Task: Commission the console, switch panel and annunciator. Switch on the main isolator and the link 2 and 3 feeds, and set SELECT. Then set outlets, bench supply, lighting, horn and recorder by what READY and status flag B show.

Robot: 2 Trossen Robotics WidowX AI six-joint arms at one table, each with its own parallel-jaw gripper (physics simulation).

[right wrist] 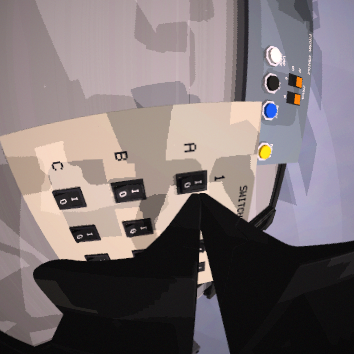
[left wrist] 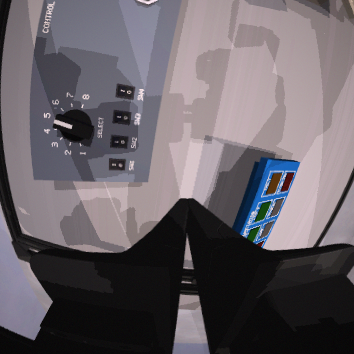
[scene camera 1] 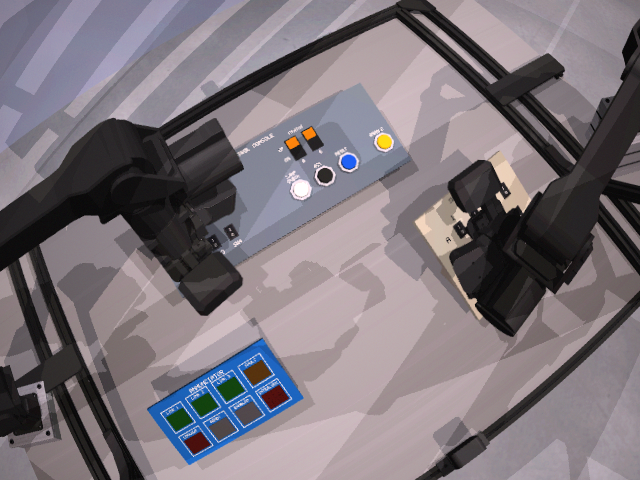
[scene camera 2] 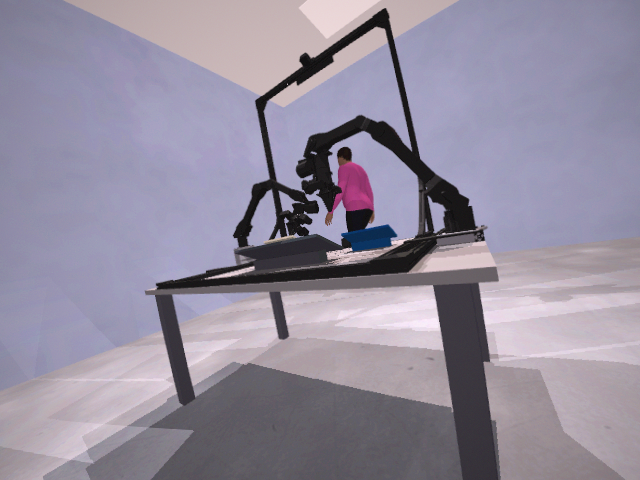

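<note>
The grey control console has a SELECT knob with its pointer between 4 and 5, four small rockers whose settings I cannot read, and two orange-and-black status flags. The cream switch panel has rows of black rockers. The blue annunciator shows dim green, amber and red tiles; READY is grey. My left gripper is shut and empty, above the table beside the console. My right gripper is shut and empty, its tips by rocker A1; contact is unclear. My arms hide parts of both panels.
White, black, blue and yellow push buttons stand on the console's front side. Black frame rails border the table. A person in a pink top stands behind the table in scene camera 2. The annunciator lies apart from the console.
</note>
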